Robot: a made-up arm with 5 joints. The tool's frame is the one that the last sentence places.
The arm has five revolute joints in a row. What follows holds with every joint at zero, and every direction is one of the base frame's. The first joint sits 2 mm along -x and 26 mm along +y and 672 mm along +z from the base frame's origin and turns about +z. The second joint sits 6 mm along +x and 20 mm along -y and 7 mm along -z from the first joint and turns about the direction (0, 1, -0.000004). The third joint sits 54 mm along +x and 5 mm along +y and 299 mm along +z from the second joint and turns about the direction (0, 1, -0.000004). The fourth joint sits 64 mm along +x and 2 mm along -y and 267 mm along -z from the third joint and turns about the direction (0, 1, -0.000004). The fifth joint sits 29 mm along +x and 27 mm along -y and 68 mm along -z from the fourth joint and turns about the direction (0, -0.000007, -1). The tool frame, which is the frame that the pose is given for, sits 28 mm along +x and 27 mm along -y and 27 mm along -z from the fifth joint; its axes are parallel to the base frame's.
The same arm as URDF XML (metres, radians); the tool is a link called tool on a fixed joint. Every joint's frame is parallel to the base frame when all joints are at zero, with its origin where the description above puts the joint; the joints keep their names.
<robot name="arm">
<joint name="joint 1" type="continuous"><parent link="base"/><child link="link1"/><origin xyz="-0.002 0.026 0.672" rpy="0 0 0"/><axis xyz="0 0 1"/></joint>
<joint name="joint 2" type="continuous"><parent link="link1"/><child link="link2"/><origin xyz="0.006 -0.02 -0.007" rpy="0 0 0"/><axis xyz="0 1 0"/></joint>
<joint name="joint 3" type="continuous"><parent link="link2"/><child link="link3"/><origin xyz="0.054 0.005 0.299" rpy="0 0 0"/><axis xyz="0 1 0"/></joint>
<joint name="joint 4" type="continuous"><parent link="link3"/><child link="link4"/><origin xyz="0.064 -0.002 -0.267" rpy="0 0 0"/><axis xyz="0 1 0"/></joint>
<joint name="joint 5" type="continuous"><parent link="link4"/><child link="link5"/><origin xyz="0.029 -0.027 -0.068" rpy="0 0 0"/><axis xyz="0 0 -1"/></joint>
<joint name="tool_joint" type="fixed"><parent link="link5"/><child link="tool"/><origin xyz="0.028 -0.027 -0.027" rpy="0 0 0"/></joint>
<link name="base"/>
<link name="link1"/>
<link name="link2"/>
<link name="link3"/>
<link name="link4"/>
<link name="link5"/>
<link name="tool"/>
</robot>

